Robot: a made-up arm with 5 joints. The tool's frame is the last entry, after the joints.
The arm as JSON. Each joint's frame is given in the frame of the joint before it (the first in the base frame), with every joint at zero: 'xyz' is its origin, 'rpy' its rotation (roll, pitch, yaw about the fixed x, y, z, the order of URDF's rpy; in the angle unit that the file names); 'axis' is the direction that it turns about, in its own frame. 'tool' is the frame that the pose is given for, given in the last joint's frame.
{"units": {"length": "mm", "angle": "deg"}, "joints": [
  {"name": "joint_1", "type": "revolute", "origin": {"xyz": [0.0, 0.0, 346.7], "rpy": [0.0, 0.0, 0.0]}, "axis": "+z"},
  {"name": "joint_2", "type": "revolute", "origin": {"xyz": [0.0, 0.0, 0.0], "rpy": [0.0, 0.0, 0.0]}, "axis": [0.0, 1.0, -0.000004]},
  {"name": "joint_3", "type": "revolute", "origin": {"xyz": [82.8, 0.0, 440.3], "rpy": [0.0, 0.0, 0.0]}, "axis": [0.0, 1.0, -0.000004]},
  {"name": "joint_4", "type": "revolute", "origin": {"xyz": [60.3, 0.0, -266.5], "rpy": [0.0, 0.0, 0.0]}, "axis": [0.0, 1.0, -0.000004]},
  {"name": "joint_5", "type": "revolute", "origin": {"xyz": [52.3, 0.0, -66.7], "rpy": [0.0, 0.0, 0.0]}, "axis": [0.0, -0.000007, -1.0]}
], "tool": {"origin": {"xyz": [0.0, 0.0, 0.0], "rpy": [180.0, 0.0, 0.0]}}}
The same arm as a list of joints. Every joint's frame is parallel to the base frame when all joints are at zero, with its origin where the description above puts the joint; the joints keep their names.
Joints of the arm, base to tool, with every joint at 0 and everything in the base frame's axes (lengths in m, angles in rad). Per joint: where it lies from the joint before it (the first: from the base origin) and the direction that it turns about. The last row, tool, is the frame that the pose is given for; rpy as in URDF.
joint_1: origin 0 0 0.3467 axis +z
joint_2: origin 0 0 0 axis +y
joint_3: origin 0.0828 0 0.4403 axis +y
joint_4: origin 0.0603 0 -0.2665 axis +y
joint_5: origin 0.0523 0 -0.0667 axis -z
tool: origin 0 0 0 rpy 3.1416 0 0

